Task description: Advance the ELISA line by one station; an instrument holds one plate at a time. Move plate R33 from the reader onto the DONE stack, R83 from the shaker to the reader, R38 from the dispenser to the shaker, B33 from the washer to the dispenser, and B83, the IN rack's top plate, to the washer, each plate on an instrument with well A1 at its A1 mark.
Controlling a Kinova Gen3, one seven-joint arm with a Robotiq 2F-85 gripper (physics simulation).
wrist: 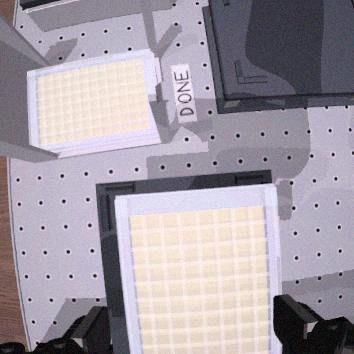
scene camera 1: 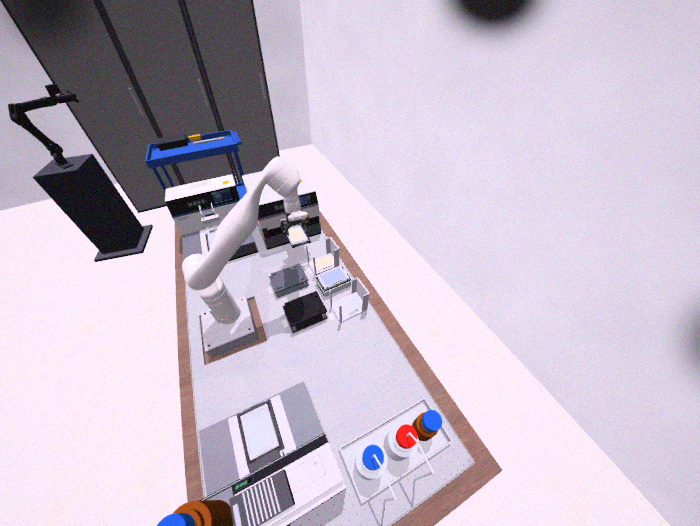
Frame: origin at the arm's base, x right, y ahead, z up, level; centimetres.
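Where they show: gripper, fingertip midpoint: [wrist: 191, 319] [scene camera 1: 297, 232]; arm's base at its link origin: [scene camera 1: 229, 314].
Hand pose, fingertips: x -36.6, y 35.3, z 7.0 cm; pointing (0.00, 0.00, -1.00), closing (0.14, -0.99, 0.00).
Things, the pixels of their top centre, and the offset from my fingertips. "*": a spot on its surface instead.
- plate with cream wells, top centre: [wrist: 204, 314] [scene camera 1: 296, 233] dy -0.6, dx +0.4, dz +0.1 cm
- dark carrier at its top centre: [wrist: 193, 300] [scene camera 1: 297, 235] dy -0.2, dx +0.4, dz -1.8 cm
- cream-welled plate at its top centre: [wrist: 88, 98] [scene camera 1: 323, 261] dy +10.1, dx +14.2, dz -10.5 cm
- DONE label at a spot on its surface: [wrist: 183, 93] * dy +1.4, dx +16.0, dz -12.5 cm
- blue-welled plate at its top centre: [scene camera 1: 333, 275] dy +11.7, dx +28.9, dz -5.8 cm
- pale plate at its top centre: [scene camera 1: 258, 430] dy -25.8, dx +83.6, dz -4.3 cm
- corner-post rack at a spot on its surface: [scene camera 1: 360, 290] * dy +21.1, dx +41.4, dz -4.9 cm
A plate with cream wells [scene camera 1: 297, 234] [wrist: 200, 275] lies on a dark carrier [wrist: 111, 260] in front of the black-fronted instrument at the back right. My gripper [scene camera 1: 294, 223] [wrist: 191, 319] is open, with one finger on each side of this plate and nothing gripped. Another cream-welled plate [scene camera 1: 324, 262] [wrist: 92, 102] sits in the corner-post rack beside the DONE label [wrist: 183, 93]. A blue-welled plate [scene camera 1: 333, 278] sits on a low unit beside that rack. A pale plate [scene camera 1: 260, 432] lies on the near instrument. Plate names are not readable.
A dark grey stand [scene camera 1: 289, 279] [wrist: 285, 47] is near the DONE rack, with a black stand [scene camera 1: 305, 311] nearer the camera. A corner-post rack [scene camera 1: 360, 290] stands on the right. Bottles with blue [scene camera 1: 372, 456] and red [scene camera 1: 406, 436] caps stand in a front tray.
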